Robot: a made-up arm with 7 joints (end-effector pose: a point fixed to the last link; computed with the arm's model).
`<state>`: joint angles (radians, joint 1 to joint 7).
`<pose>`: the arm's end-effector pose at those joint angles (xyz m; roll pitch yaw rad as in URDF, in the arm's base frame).
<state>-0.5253 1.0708 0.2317 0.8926 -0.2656 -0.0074 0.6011</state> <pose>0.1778 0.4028 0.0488 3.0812 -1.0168 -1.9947</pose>
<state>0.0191 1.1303 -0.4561 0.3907 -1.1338 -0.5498 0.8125</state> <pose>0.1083 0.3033 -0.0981 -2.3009 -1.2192 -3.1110</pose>
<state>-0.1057 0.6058 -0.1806 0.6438 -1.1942 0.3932 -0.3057</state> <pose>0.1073 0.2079 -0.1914 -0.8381 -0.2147 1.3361</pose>
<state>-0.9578 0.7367 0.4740 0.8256 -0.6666 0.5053 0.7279</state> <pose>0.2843 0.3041 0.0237 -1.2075 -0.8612 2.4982</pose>
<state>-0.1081 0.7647 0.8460 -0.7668 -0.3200 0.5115 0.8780</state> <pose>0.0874 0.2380 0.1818 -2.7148 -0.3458 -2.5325</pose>
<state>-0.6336 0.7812 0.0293 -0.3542 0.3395 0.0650 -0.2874</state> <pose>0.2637 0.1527 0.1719 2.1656 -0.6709 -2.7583</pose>
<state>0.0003 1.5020 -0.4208 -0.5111 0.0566 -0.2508 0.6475</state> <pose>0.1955 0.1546 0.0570 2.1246 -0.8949 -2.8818</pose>
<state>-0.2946 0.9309 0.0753 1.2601 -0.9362 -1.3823 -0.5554</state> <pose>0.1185 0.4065 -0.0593 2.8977 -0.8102 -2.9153</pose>
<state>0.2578 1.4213 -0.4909 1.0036 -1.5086 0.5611 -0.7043</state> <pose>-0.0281 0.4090 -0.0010 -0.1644 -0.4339 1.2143</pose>
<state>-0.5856 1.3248 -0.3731 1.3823 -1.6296 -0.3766 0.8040</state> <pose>0.1118 0.4299 0.0230 -2.0734 -0.7619 -2.2770</pose>
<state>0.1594 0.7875 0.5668 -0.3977 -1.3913 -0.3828 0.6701</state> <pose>0.1589 0.2492 0.0640 -1.9194 -0.1247 2.7786</pose>
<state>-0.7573 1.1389 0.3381 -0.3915 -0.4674 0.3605 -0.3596</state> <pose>0.2215 0.1904 0.2581 2.6327 -0.8230 3.0553</pose>
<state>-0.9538 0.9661 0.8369 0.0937 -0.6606 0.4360 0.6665</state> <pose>0.1824 0.3316 0.2133 -2.0667 -0.1384 -3.1210</pose>
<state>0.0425 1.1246 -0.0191 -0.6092 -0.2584 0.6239 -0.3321</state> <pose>0.1873 0.1682 0.0629 0.1543 -1.1557 -0.6814</pose>
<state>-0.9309 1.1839 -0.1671 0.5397 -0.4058 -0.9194 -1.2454</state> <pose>0.3334 0.2580 0.1707 1.2828 -0.8966 -2.6910</pose>
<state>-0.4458 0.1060 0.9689 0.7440 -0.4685 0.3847 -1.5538</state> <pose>0.1726 0.1933 -0.1866 -2.1283 0.1771 1.3682</pose>
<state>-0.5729 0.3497 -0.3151 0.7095 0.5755 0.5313 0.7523</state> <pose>0.2683 0.1487 -0.0914 1.8134 -0.6874 -1.4495</pose>
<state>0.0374 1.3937 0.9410 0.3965 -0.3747 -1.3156 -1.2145</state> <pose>0.1521 0.3426 0.2747 1.2290 -0.3355 -2.4398</pose>
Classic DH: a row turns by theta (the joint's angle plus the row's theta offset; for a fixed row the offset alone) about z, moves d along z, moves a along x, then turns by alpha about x. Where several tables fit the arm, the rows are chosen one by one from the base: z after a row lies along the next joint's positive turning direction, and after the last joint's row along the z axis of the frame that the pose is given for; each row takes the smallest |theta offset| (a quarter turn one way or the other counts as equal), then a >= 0, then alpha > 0; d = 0 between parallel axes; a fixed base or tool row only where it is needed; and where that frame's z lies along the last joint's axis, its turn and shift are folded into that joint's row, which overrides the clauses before.
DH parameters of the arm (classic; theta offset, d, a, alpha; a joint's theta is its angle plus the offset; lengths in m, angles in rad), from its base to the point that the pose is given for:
base (fixed): -0.071 0.1479 0.0173 -1.3004
joint 1: -1.3111 0.046 -0.0241 -1.5708
joint 2: 1.2915 -0.0304 -0.0087 1.5708
joint 3: 1.5708 -0.189 0.0189 -1.5708
joint 4: -1.5708 0.0156 0.0057 -1.5708
joint 5: 0 0.1956 -0.008 1.5708
joint 6: 1.5708 0.0117 0.0078 1.5708
joint 7: -1.5077 -0.0389 -0.0204 1.8774
tool (fixed): 2.1628 -0.0252 0 0

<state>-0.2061 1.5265 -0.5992 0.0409 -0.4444 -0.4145 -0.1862</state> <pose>0.2250 0.2583 0.0052 0.4674 -1.2362 -1.2629</pose>
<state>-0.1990 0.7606 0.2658 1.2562 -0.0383 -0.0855 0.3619</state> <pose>0.0319 0.3833 -0.1093 1.2345 -1.0893 -0.2448</pose>
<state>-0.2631 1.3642 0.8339 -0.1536 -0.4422 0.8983 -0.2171</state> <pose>0.1410 0.2899 0.2691 2.9852 -1.2264 -2.6303</pose>
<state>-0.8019 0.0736 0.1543 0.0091 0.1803 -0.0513 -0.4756</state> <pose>0.3400 0.0914 0.0666 -3.0553 -0.8525 2.3482</pose>
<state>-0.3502 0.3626 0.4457 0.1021 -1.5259 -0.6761 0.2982</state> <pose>0.2495 0.2219 -0.0371 -1.5727 0.4184 2.9664</pose>
